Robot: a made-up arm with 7 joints. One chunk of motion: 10 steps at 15 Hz.
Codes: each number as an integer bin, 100 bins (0 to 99) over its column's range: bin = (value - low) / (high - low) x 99, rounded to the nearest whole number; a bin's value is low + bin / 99 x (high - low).
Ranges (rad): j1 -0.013..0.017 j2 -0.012..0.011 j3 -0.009..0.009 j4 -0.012..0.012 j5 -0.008..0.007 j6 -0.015..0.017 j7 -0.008..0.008
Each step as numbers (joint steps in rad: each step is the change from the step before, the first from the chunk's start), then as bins.
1 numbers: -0.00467 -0.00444 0.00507 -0.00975 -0.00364 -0.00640 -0.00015
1 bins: 27 33 77 9 29 27 49
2 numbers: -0.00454 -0.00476 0.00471 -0.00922 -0.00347 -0.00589 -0.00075
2 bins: 28 31 75 11 30 28 45
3 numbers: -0.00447 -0.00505 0.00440 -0.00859 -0.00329 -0.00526 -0.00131
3 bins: 28 30 74 14 31 30 41
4 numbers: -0.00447 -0.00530 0.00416 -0.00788 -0.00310 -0.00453 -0.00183
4 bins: 28 29 72 17 32 32 38
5 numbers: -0.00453 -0.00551 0.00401 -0.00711 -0.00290 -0.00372 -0.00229
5 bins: 28 28 72 20 34 35 35
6 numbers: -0.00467 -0.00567 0.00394 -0.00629 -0.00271 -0.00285 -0.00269
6 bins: 27 27 71 24 35 38 33
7 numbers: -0.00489 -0.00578 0.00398 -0.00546 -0.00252 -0.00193 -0.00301
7 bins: 27 27 71 27 36 40 31
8 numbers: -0.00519 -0.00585 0.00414 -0.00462 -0.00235 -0.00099 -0.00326
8 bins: 26 26 72 30 37 43 29
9 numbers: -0.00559 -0.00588 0.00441 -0.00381 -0.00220 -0.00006 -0.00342
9 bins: 24 26 74 34 38 46 28
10 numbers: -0.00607 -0.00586 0.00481 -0.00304 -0.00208 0.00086 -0.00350
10 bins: 23 26 76 37 39 49 28
